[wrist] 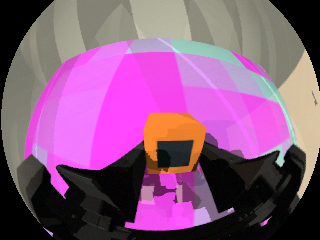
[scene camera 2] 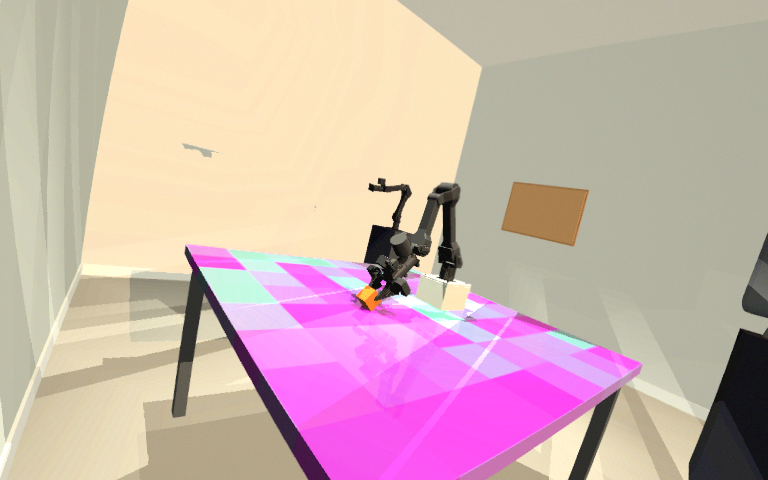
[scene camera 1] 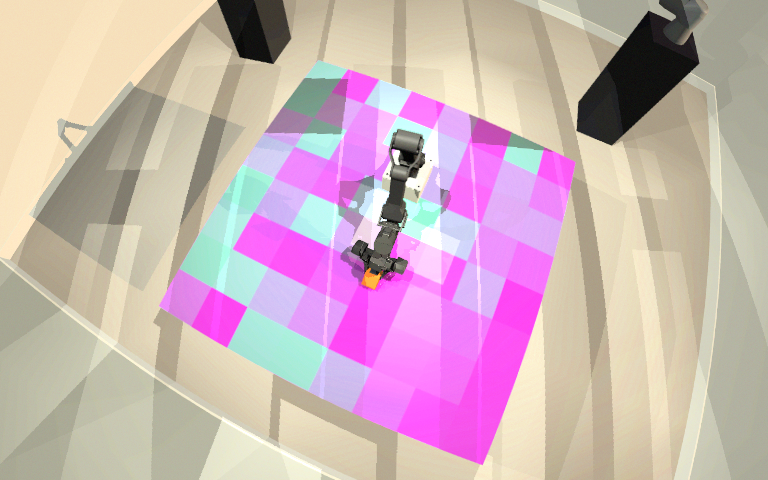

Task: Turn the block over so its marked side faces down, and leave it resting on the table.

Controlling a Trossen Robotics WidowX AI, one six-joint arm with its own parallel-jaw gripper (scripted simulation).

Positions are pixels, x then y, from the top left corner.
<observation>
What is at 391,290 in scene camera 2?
The gripper.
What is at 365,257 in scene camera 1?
The gripper.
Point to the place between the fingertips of the gripper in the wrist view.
171,143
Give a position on a block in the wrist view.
173,141
</observation>
